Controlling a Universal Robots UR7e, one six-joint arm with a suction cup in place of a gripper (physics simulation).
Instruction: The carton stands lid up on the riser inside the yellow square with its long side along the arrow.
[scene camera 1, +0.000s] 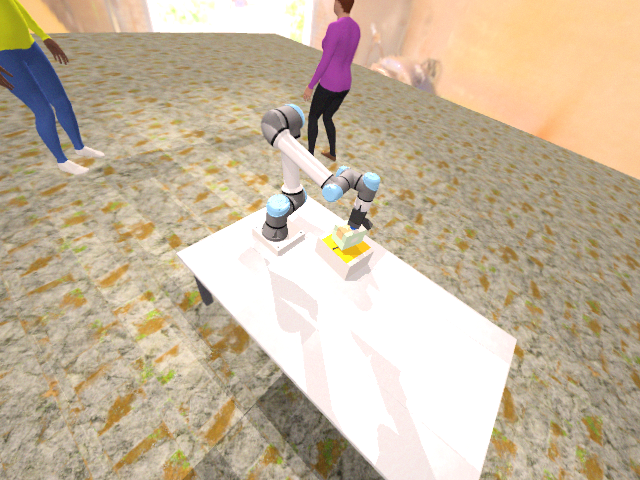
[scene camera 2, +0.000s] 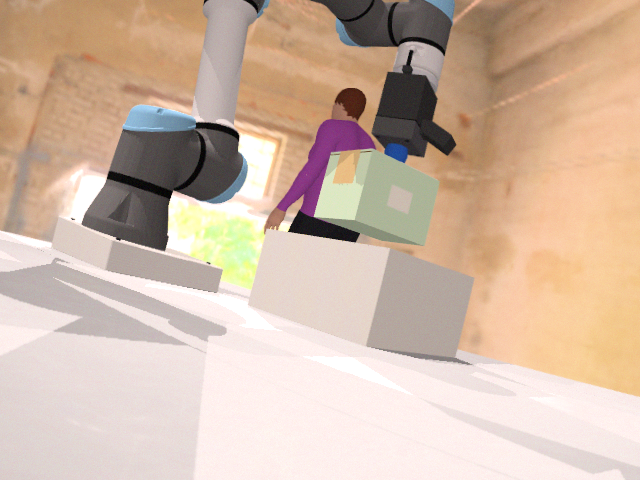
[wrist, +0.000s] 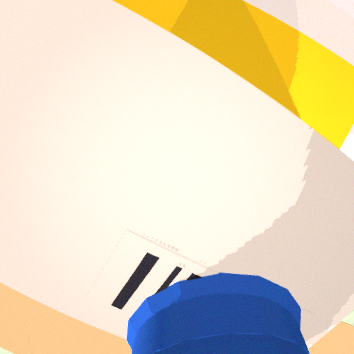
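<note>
The pale green carton (scene camera 1: 349, 239) (scene camera 2: 395, 201) (wrist: 175, 150) hangs level from my blue suction cup (scene camera 1: 353, 227) (scene camera 2: 396, 152) (wrist: 215, 320), with tape and a barcode label on its upper face. Its underside shows in scene camera 2, a little above the riser (scene camera 1: 333, 262) (scene camera 2: 320, 284). The yellow square (scene camera 1: 357, 252) (wrist: 325, 80) on the riser's top is partly covered from view by the carton. A short dark piece of the arrow (scene camera 1: 335, 248) shows at the carton's left; the rest is hidden, so exact alignment cannot be told.
The riser stands on the white table (scene camera 1: 413, 330) (scene camera 2: 289, 403), near its far edge. The arm's base plate (scene camera 1: 279, 246) (scene camera 2: 160, 271) is left of the riser. A person in purple (scene camera 1: 338, 56) (scene camera 2: 330, 139) stands beyond the table, and one in yellow (scene camera 1: 15, 25) stands farther left.
</note>
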